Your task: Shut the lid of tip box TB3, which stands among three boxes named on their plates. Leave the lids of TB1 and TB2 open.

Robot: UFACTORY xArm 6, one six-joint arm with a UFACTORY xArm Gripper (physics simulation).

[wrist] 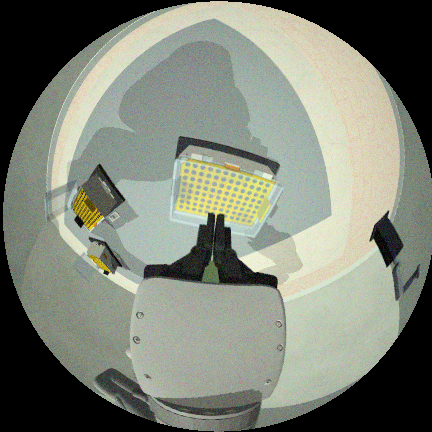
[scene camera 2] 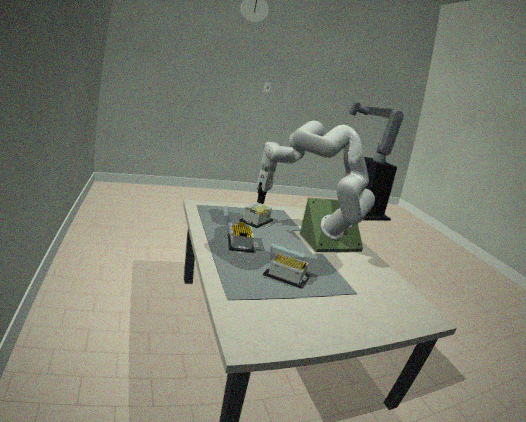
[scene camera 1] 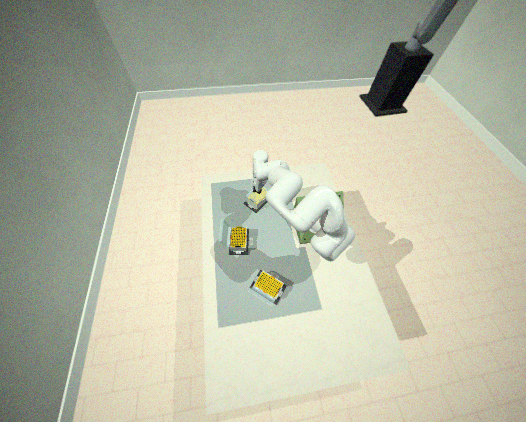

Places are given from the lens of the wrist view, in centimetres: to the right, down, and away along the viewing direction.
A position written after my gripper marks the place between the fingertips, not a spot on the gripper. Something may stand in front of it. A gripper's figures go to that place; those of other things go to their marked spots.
my gripper (wrist: 214, 222): 0, 1, 15
grey-blue mat (wrist: 208, 81): -1, -18, 12
tip box (wrist: 98, 248): -42, 11, 35
tip box (wrist: 188, 146): -4, -9, 17
